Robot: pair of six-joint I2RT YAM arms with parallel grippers.
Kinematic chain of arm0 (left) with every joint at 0, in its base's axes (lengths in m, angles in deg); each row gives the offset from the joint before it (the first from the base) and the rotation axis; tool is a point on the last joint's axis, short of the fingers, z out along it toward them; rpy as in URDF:
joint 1: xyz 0 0 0.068 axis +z
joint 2: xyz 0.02 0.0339 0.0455 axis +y
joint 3: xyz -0.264 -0.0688 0 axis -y
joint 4: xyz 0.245 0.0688 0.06 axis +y
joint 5: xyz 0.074 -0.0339 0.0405 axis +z
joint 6: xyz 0.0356 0 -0.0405 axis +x
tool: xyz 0 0 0 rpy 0 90 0
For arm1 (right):
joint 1: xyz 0 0 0.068 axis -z
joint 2: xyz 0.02 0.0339 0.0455 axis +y
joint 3: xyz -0.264 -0.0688 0 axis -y
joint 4: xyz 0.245 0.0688 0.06 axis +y
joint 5: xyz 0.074 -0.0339 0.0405 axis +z
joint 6: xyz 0.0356 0 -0.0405 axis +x
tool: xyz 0 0 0 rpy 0 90 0
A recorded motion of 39 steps. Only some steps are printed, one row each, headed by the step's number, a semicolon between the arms.
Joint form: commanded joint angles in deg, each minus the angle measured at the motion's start. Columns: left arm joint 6, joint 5, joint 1, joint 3, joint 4, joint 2; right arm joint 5, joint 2, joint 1, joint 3, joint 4, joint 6.
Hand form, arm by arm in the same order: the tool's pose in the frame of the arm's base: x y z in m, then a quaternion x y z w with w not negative. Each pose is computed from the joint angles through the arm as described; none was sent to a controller.
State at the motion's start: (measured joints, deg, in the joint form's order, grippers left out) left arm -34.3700 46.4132 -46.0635 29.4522 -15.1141 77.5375; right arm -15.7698 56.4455 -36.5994 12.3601 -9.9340 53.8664
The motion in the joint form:
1: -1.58 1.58 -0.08 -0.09 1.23 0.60; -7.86 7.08 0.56 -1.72 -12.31 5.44
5: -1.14 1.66 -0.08 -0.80 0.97 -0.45; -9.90 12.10 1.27 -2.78 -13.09 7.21
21: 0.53 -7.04 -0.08 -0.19 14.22 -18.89; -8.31 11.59 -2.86 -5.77 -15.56 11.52
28: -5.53 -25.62 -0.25 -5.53 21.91 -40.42; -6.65 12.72 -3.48 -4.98 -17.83 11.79
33: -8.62 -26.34 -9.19 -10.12 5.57 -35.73; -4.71 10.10 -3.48 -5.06 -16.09 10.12
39: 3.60 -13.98 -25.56 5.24 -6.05 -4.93; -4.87 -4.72 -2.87 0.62 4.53 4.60
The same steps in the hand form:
1: 0.1941 -0.1638 0.1712 -0.11543 0.82346 -0.00560 0.55549; 0.1618 0.1001 0.1363 0.27078 0.81249 0.23853 0.45786
5: 0.1918 -0.1614 0.1722 -0.11467 0.82163 -0.00647 0.55833; 0.1615 0.0956 0.1179 0.29192 0.82419 0.19844 0.44284
21: 0.1651 -0.1392 0.2226 -0.08456 0.82294 -0.08763 0.55493; 0.1461 0.1015 0.1093 0.28780 0.82775 0.23886 0.41826
28: 0.1214 -0.1088 0.2386 -0.05829 0.81019 -0.27765 0.51294; 0.1491 0.1077 0.1129 0.28071 0.82451 0.26339 0.41475
33: 0.1111 -0.1387 0.2272 -0.02568 0.77745 -0.37461 0.50455; 0.1470 0.1074 0.1170 0.26200 0.82945 0.27265 0.41114
39: 0.1035 -0.2510 0.2322 0.11283 0.78032 -0.30596 0.53363; 0.1429 0.1014 0.1552 0.22675 0.84009 0.24865 0.42544

